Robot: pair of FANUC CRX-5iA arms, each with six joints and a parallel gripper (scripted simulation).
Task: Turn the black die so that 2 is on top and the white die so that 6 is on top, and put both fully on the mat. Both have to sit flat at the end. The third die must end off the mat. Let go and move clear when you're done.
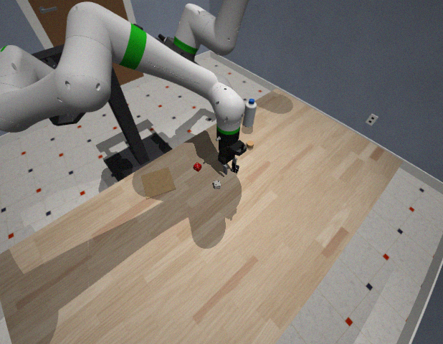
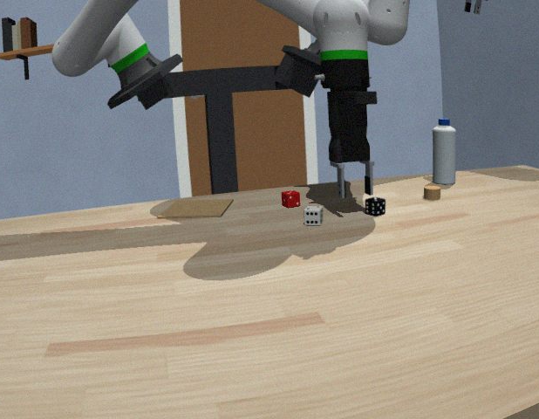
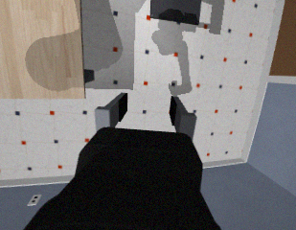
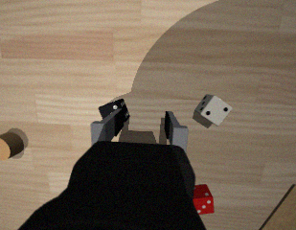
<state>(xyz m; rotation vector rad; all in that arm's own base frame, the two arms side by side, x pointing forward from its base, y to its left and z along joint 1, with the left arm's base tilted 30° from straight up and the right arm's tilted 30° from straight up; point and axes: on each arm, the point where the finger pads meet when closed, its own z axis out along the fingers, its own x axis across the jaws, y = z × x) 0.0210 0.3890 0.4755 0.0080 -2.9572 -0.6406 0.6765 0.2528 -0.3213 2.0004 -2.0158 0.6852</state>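
Note:
The black die lies 10 mm behind my right hand, 40 mm to the left of it and 40 mm below it. From my right hand the other things lie so: short wooden cylinder: 90 mm behind, 210 mm to the left, 50 mm below; white die: 20 mm ahead, 90 mm to the right, 40 mm below; red die: 120 mm behind, 110 mm to the right, 40 mm below.

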